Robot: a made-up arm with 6 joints. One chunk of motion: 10 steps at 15 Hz.
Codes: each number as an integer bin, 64 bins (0 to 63) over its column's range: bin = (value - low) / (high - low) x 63, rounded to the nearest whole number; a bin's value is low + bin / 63 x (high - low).
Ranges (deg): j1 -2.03..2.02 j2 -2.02..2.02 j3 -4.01..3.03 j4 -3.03..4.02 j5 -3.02..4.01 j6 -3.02..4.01
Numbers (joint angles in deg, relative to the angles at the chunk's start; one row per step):
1: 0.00 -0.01 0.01 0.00 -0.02 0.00
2: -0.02 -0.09 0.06 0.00 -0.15 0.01
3: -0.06 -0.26 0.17 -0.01 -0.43 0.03
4: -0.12 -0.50 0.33 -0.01 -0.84 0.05
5: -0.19 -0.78 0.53 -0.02 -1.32 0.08
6: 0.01 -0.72 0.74 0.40 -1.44 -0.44
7: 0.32 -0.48 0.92 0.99 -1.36 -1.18
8: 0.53 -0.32 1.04 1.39 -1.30 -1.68
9: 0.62 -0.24 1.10 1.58 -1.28 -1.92
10: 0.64 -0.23 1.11 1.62 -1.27 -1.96
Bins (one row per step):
1: 32 31 36 27 27 27
2: 31 30 36 27 26 27
3: 31 27 37 27 23 27
4: 30 24 39 27 20 28
5: 29 19 41 27 15 28
6: 32 20 43 31 14 23
7: 37 24 44 36 15 16
8: 40 27 45 39 15 12
9: 41 28 46 41 16 10
10: 42 28 46 42 16 9

